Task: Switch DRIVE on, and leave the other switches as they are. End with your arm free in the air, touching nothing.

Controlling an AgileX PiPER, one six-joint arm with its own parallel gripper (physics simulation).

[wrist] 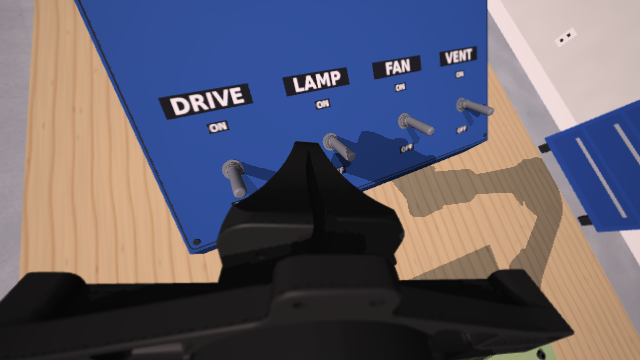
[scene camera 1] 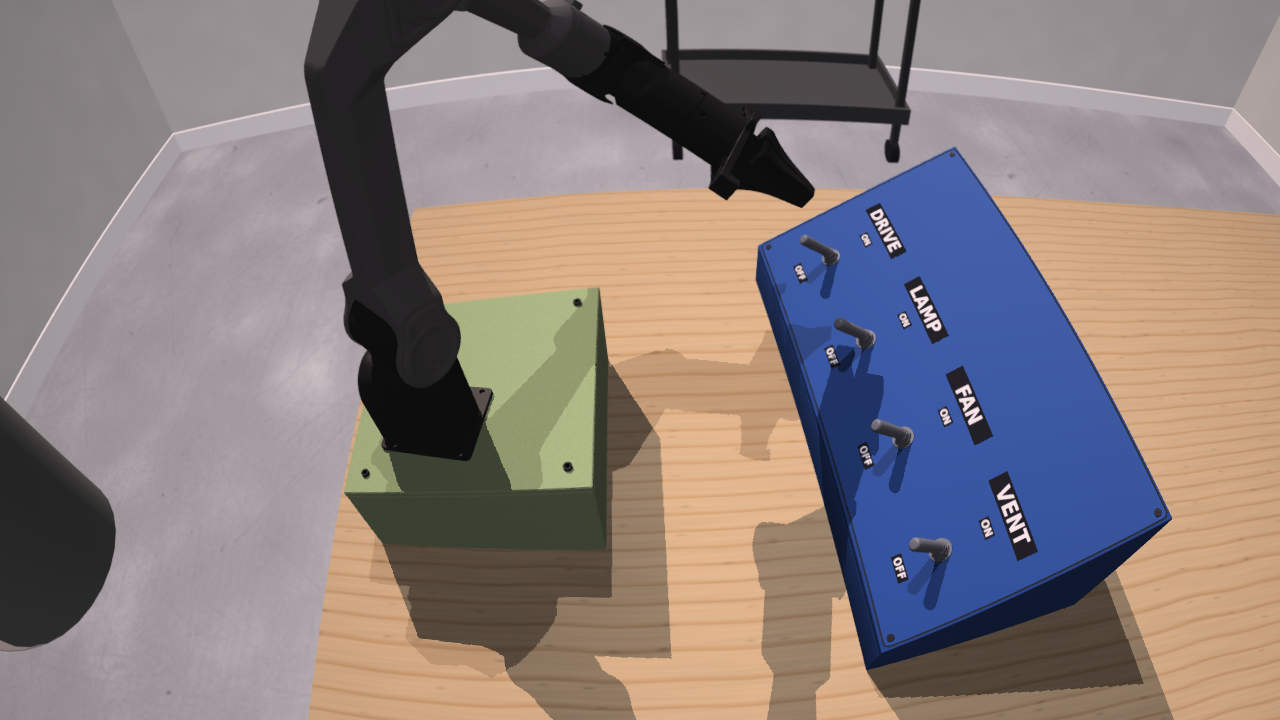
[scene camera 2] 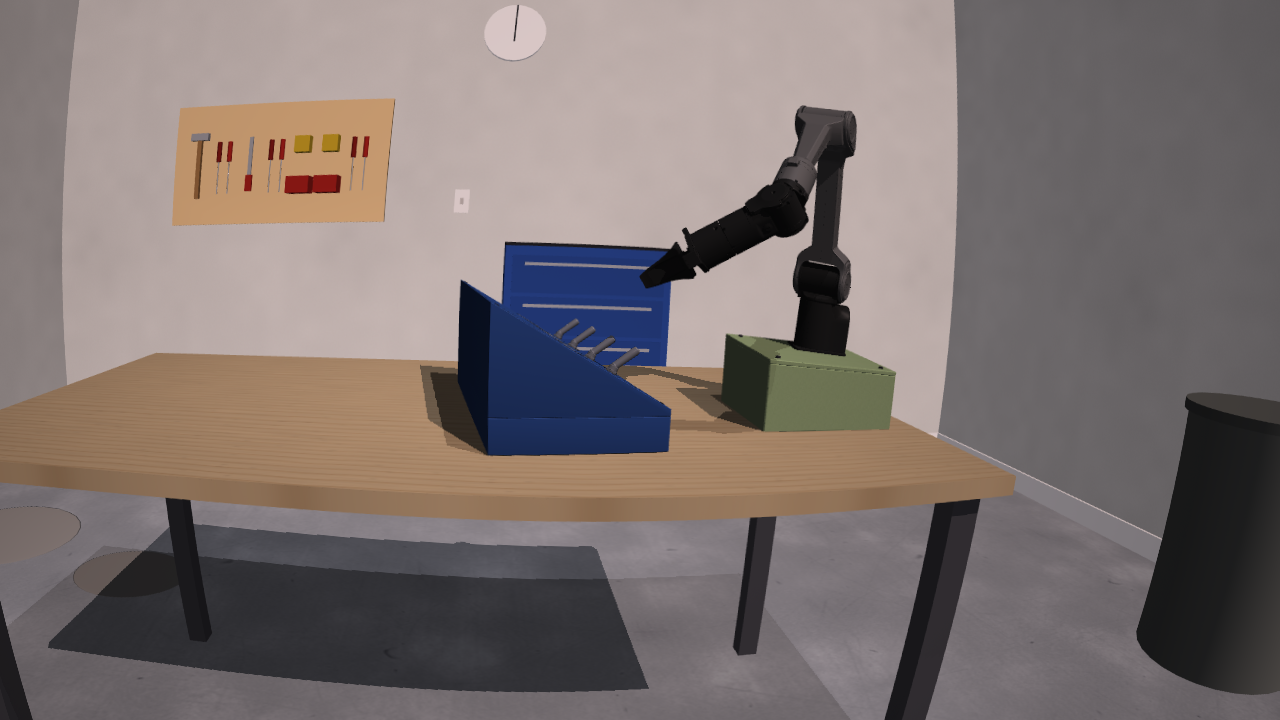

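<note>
The blue switch box (scene camera 1: 1011, 295) (scene camera 2: 563, 380) (wrist: 280, 45) has a sloped face with four labelled toggles. The DRIVE switch (scene camera 1: 819, 249) (wrist: 236, 180) leans to its OFF side. The LAMP switch (scene camera 1: 854, 333) (wrist: 340, 147), the FAN switch (scene camera 1: 892, 433) (wrist: 417, 125) and the VENT switch (scene camera 1: 930, 548) (wrist: 475, 106) also lean to OFF. My gripper (scene camera 1: 807, 197) (scene camera 2: 646, 279) (wrist: 305, 157) is shut and empty. It hangs in the air above the DRIVE end of the box, on the OFF side, apart from the switches. In the wrist view it hides part of the box's lower edge.
The arm's green base block (scene camera 1: 537, 394) (scene camera 2: 827, 398) stands on the wooden table (scene camera 1: 716, 617) (scene camera 2: 295, 402), beside the box's OFF side. A dark cart (scene camera 1: 796, 111) stands beyond the table. A blue drawer cabinet (scene camera 2: 586, 286) is behind the table in scene camera 2. A dark bin (scene camera 2: 1217, 546) stands on the floor.
</note>
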